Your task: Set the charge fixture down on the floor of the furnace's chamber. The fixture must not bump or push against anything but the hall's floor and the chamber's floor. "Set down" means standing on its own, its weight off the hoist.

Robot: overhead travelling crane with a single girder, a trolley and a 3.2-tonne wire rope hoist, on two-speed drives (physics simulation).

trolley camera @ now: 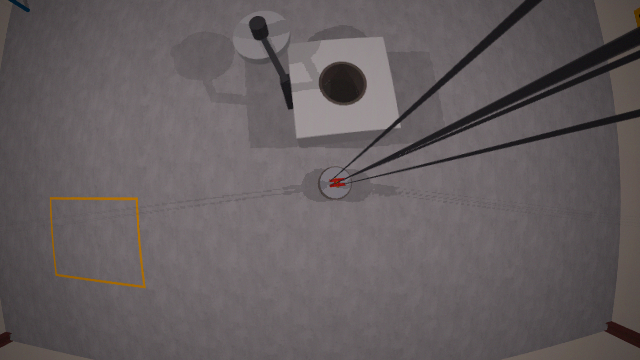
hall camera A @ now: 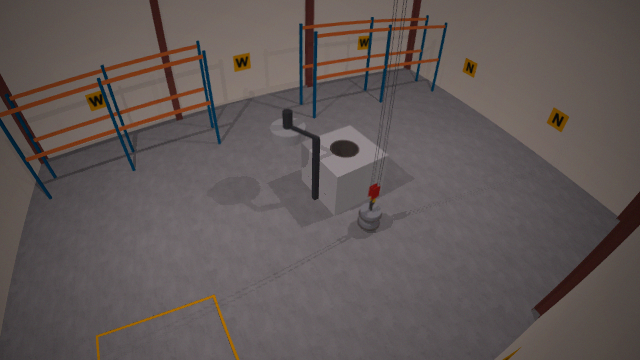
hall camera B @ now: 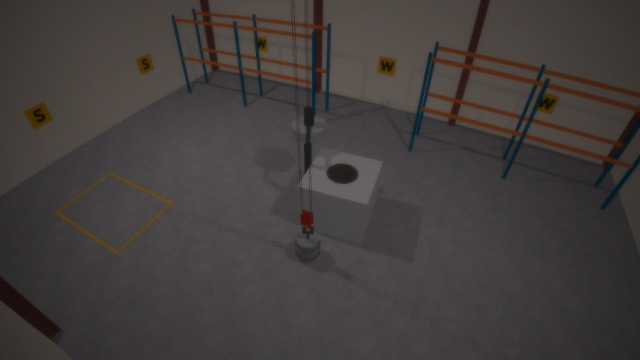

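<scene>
The charge fixture (hall camera A: 369,220) (hall camera B: 307,248) (trolley camera: 335,194), a grey, round, two-tiered body, hangs upright from my hook (hall camera A: 372,201) (hall camera B: 308,230) (trolley camera: 337,182) under the red block, low over the hall floor. Its shadow lies close around it; the exact gap below is hard to tell. The furnace (hall camera A: 352,190) (hall camera B: 340,215) (trolley camera: 370,117) is a white box with a round, dark, uncovered opening (hall camera A: 344,148) (hall camera B: 342,173) (trolley camera: 342,83) in its top. The fixture is beside the furnace, apart from it in the trolley view. The chamber's floor is too dark to make out.
A pale round lid (hall camera A: 297,131) (trolley camera: 250,47) hangs beside the furnace on a dark arm and post (hall camera A: 315,170) (trolley camera: 287,95). A yellow outline (hall camera A: 156,316) (hall camera B: 87,232) (trolley camera: 94,198) marks the floor. Blue and orange racks (hall camera A: 116,125) (hall camera B: 240,65) stand along the W wall.
</scene>
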